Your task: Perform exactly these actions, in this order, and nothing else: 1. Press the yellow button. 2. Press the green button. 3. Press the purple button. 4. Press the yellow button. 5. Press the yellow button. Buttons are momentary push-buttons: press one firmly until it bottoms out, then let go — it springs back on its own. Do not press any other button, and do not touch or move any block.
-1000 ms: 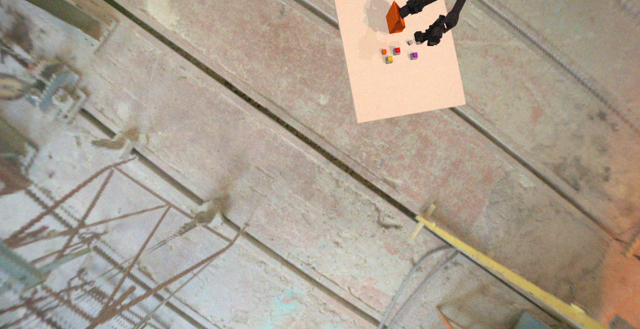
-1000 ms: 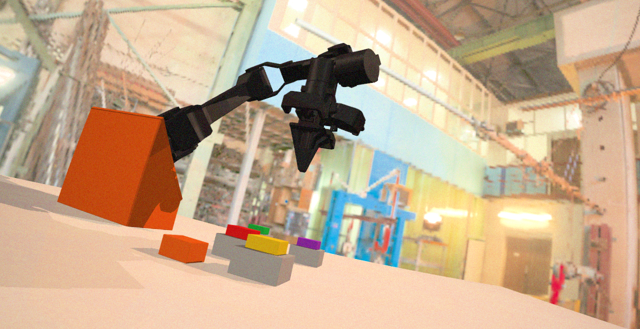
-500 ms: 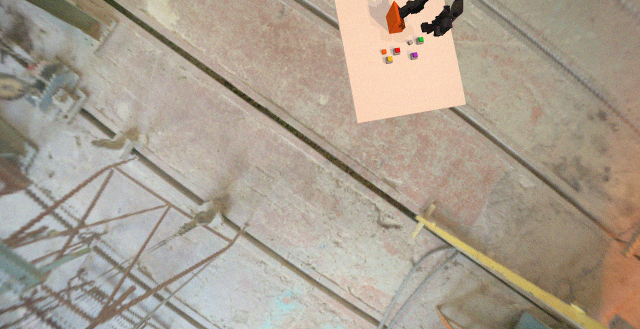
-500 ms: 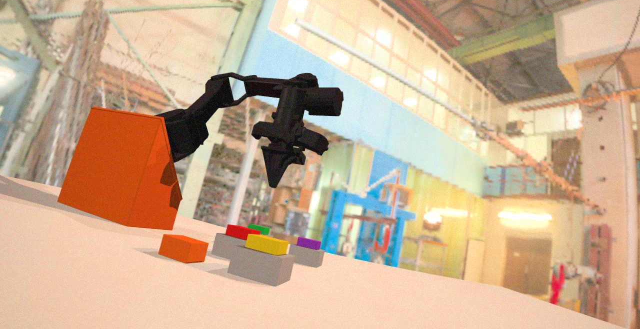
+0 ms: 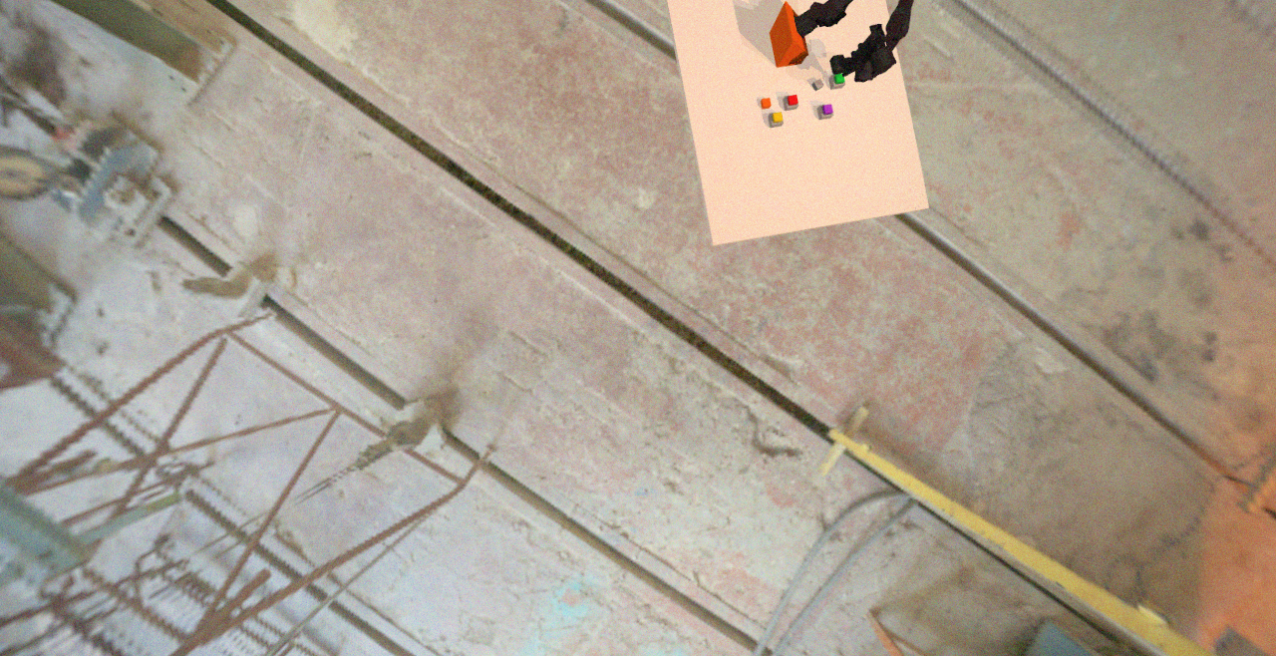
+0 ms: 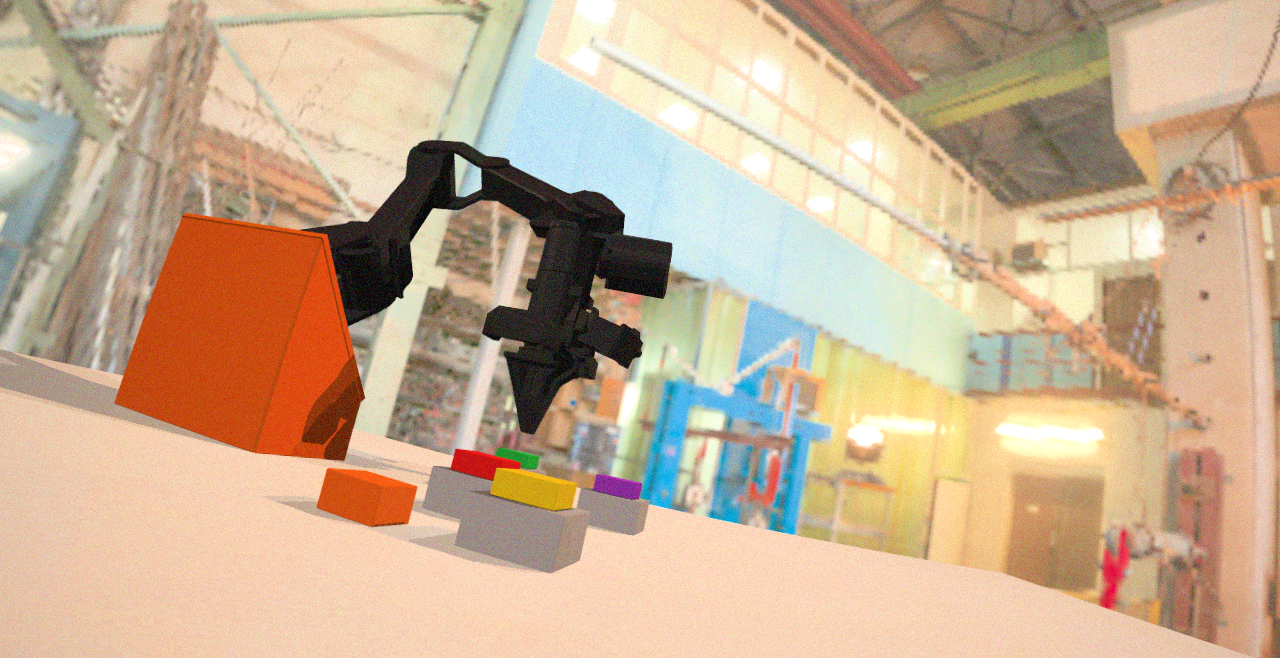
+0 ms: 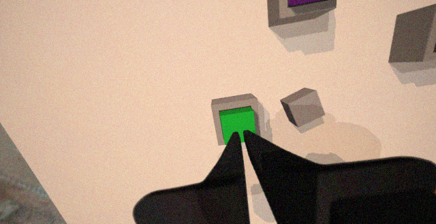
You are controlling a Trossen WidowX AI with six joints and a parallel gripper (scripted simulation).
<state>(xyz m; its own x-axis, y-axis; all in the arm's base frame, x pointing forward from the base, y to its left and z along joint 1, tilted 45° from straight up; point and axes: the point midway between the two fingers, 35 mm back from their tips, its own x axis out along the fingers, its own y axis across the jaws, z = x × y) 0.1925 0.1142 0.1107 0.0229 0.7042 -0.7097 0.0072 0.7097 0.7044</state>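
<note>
My gripper tip is 3 cm above the green button. Also, from my gripper tip: red button (5 cm ahead, 21 cm to the right, 3 cm below); then purple button (11 cm ahead, 8 cm to the right, 3 cm below); then small grey block (8 cm to the right, 5 cm below).
</note>
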